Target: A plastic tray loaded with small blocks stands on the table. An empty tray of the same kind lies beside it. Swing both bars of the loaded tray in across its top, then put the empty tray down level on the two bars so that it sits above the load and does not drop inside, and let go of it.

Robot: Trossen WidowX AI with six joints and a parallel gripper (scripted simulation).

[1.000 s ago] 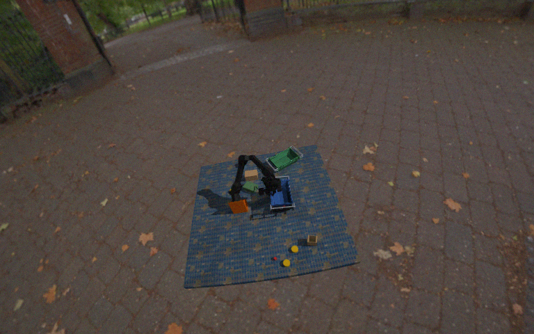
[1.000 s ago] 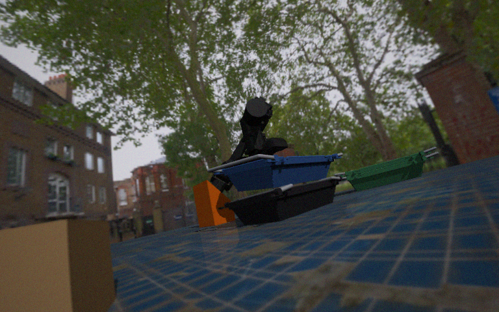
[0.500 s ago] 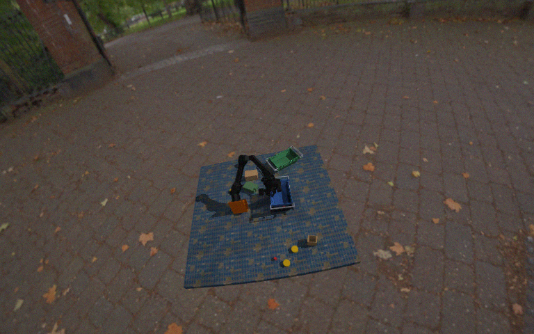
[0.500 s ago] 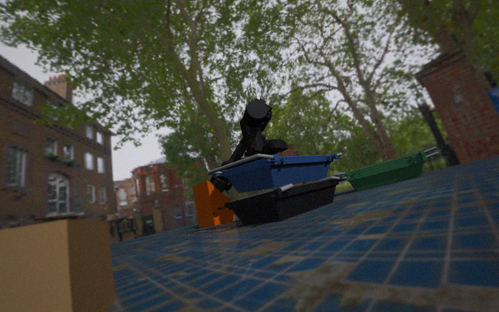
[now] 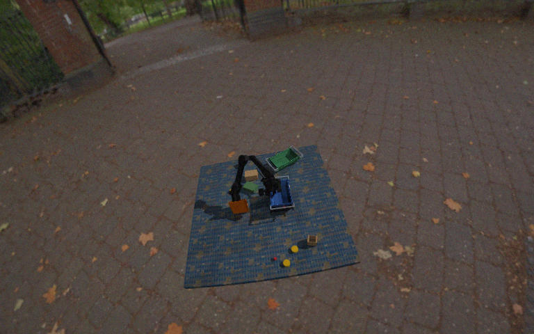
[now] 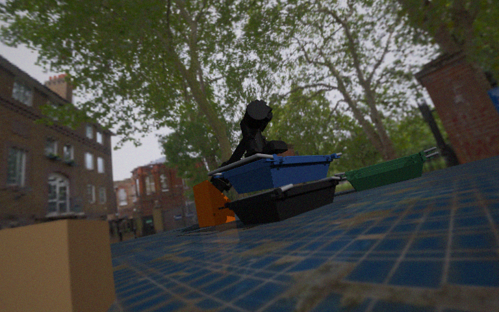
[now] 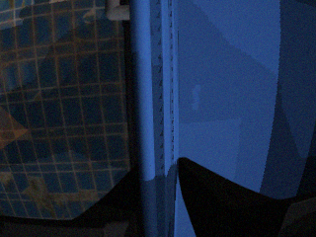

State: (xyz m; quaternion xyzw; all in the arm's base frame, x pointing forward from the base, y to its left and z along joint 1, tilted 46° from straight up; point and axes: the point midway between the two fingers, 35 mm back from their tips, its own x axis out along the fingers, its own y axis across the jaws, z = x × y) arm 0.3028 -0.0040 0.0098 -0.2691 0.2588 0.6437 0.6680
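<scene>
The blue tray is 70 mm ahead of my gripper tip and 30 mm above it. From my gripper tip the other things lie so: tan block: 340 mm to the left, 180 mm behind, 60 mm below; small brown box: 430 mm to the right, 250 mm ahead, 70 mm below; green block: 200 mm to the left, 190 mm behind, 70 mm below.
</scene>
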